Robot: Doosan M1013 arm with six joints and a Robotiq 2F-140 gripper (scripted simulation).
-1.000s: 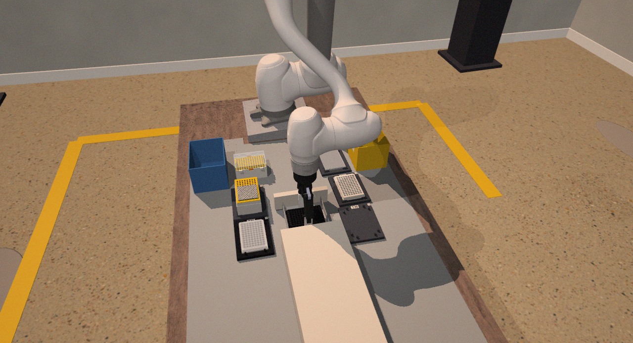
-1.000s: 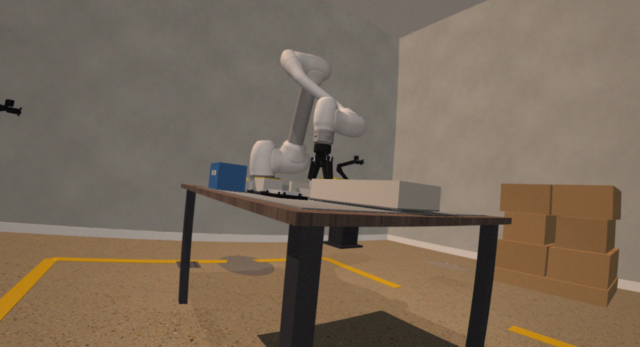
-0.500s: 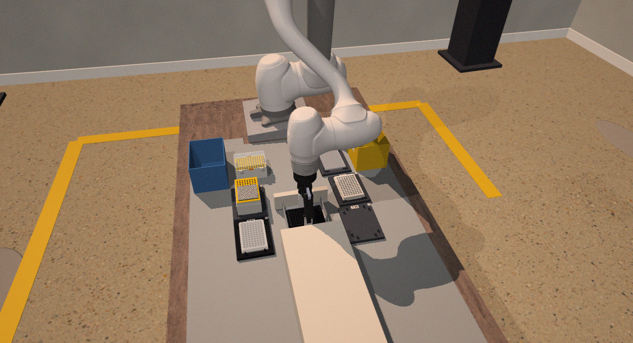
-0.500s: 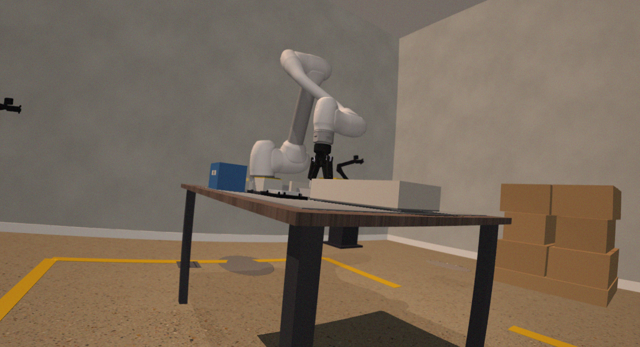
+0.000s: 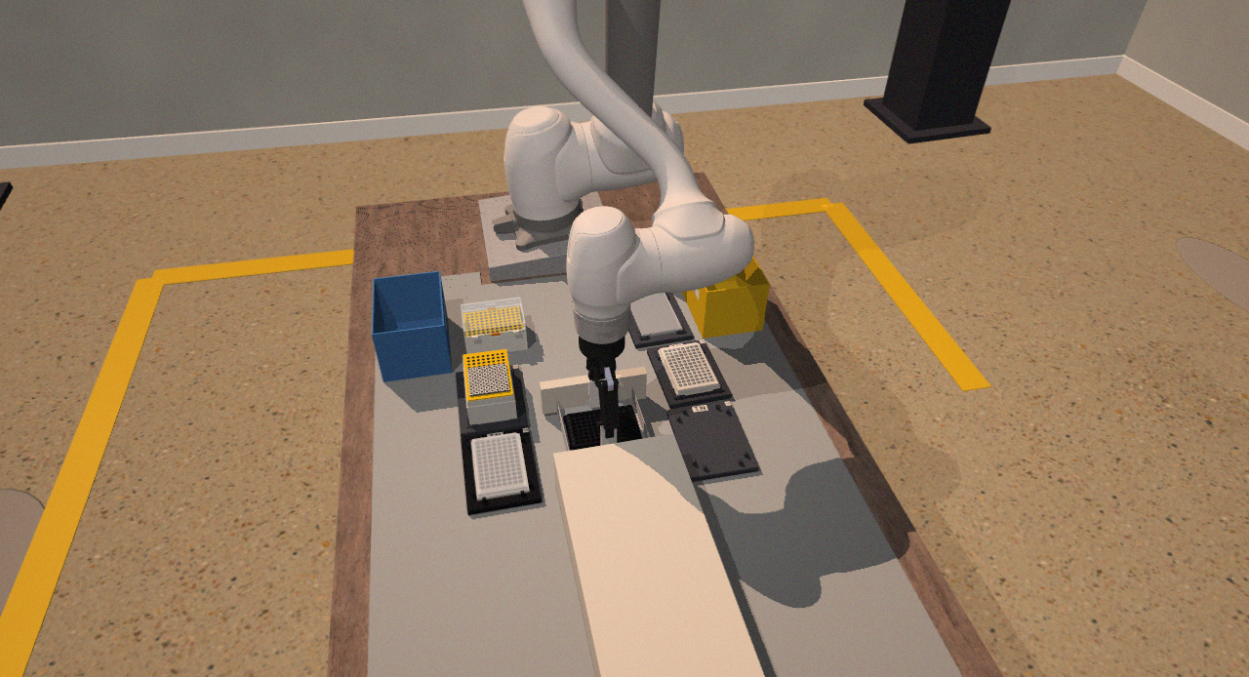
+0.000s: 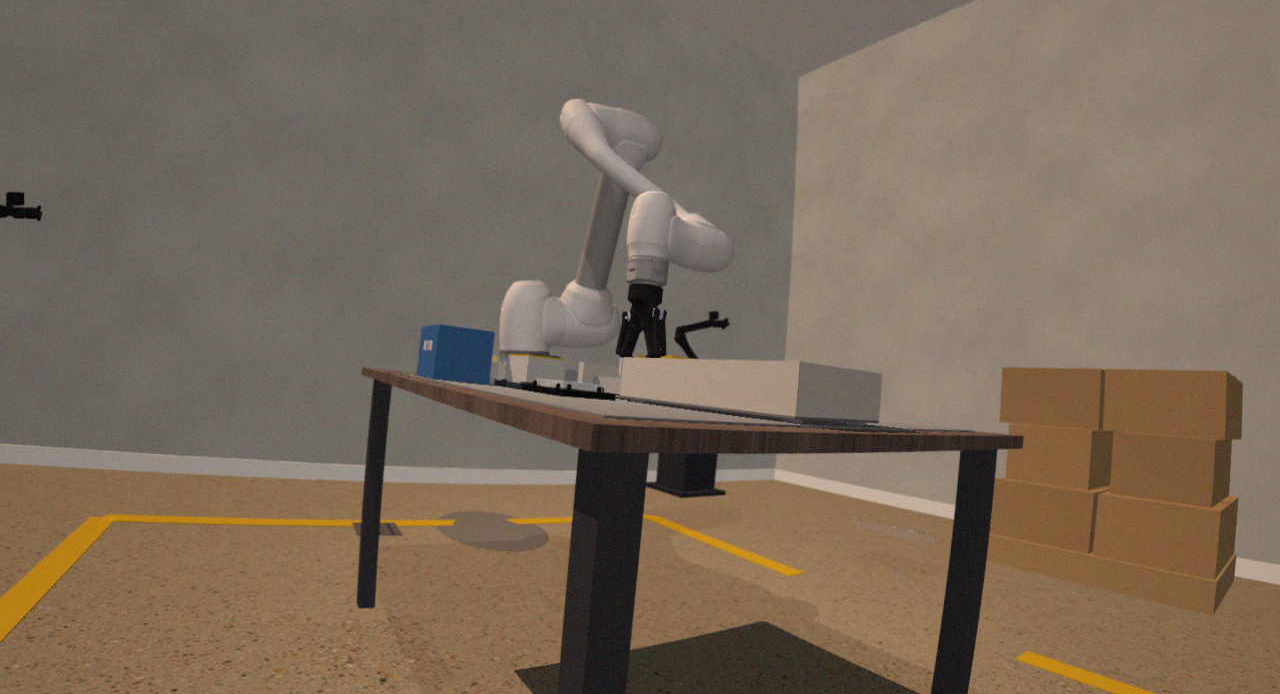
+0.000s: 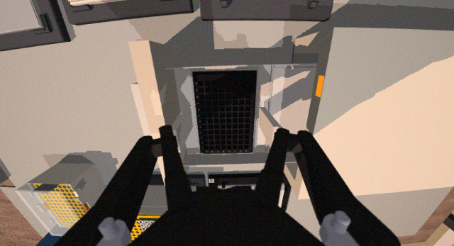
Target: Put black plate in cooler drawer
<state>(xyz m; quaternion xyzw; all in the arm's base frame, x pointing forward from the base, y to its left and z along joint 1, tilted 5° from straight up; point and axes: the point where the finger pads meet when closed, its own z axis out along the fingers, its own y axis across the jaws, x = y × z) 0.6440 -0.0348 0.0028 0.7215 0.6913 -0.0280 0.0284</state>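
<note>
My gripper is now 3 cm above the black plate. The rest, counted from my hand: work nest N1: 18 cm to the left, 6 cm ahead, 4 cm below; cooler CD: 17 cm ahead, 1 cm to the right, 1 cm below; drawer: 4 cm ahead, 2 cm below.
</note>
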